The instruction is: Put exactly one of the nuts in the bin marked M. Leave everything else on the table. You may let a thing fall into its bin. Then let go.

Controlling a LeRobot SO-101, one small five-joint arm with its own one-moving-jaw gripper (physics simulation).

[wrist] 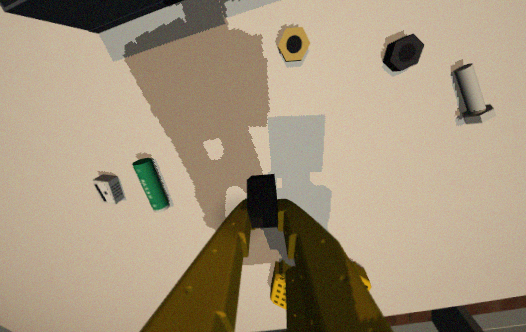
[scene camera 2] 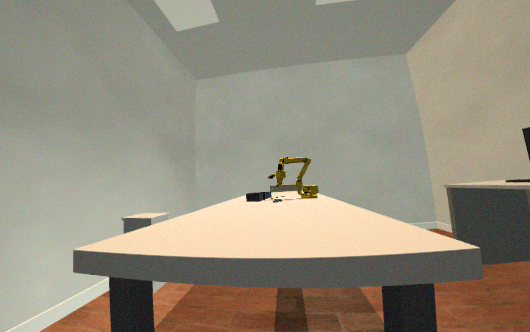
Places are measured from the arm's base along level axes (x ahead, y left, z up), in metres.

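Where they show: hand at its tool point: (wrist: 256,209) (scene camera 2: 278,186); arm's base at its link origin: (scene camera 2: 306,198).
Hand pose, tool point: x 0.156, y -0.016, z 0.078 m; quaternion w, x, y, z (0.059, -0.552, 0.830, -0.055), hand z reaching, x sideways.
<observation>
Each offset is from my tool point to the top centre of the thing. "pt": to the spot under its first point.
My gripper (scene camera 2: 279,185) (wrist: 262,204) is raised above the table, its two jaws pressing on the sides of a small black block-like piece {0.006 m ahead, 0.007 m right, 0.013 m up} (wrist: 262,196), which looks like a black nut seen edge-on. On the table in the wrist view, a brass-coloured nut {0.051 m ahead, 0.040 m right, 0.069 m down} (wrist: 284,46) lies flat beyond the tips, and a black hex nut {0.021 m ahead, 0.096 m right, 0.069 m down} (wrist: 395,60) lies to its right. A dark bin {pt 0.110 m ahead, 0.054 m left, 0.059 m down} (wrist: 95,15) shows at the top left of the wrist view. In the scene view, dark bins {pt 0.136 m ahead, 0.068 m left, 0.048 m down} (scene camera 2: 255,196) stand left of the arm. The letter M cannot be read in either view.
A green cylinder {0.005 m ahead, 0.110 m left, 0.063 m down} (wrist: 151,185) and a small grey block {0.018 m ahead, 0.155 m left, 0.066 m down} (wrist: 108,189) lie to the left. A pale bolt {0.018 m back, 0.131 m right, 0.064 m down} (wrist: 471,89) lies far right. A yellow piece with dark holes (wrist: 279,291) is partly hidden behind the right jaw. The table edge (wrist: 450,306) shows at lower right.
</observation>
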